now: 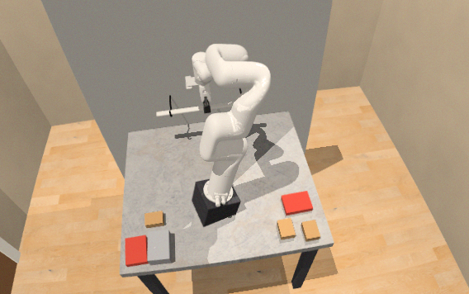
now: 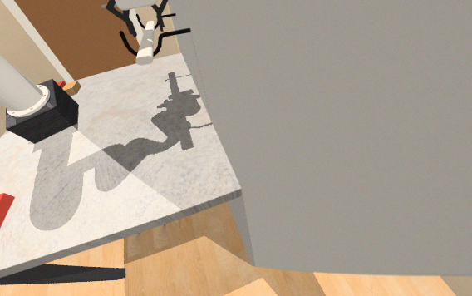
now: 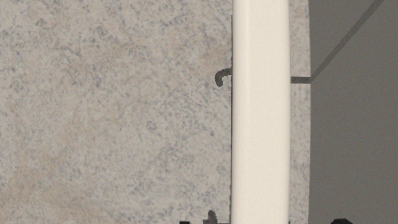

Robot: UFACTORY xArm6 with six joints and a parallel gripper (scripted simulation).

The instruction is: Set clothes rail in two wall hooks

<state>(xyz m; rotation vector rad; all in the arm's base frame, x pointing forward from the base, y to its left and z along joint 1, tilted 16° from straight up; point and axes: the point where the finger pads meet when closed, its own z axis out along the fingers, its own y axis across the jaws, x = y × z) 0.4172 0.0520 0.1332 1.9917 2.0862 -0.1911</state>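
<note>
The white clothes rail is 20 mm below my hand. Also, from my hand: grey block: 620 mm behind, 250 mm to the left, 190 mm below; then grey wall: 210 mm above, 120 mm ahead.
</note>
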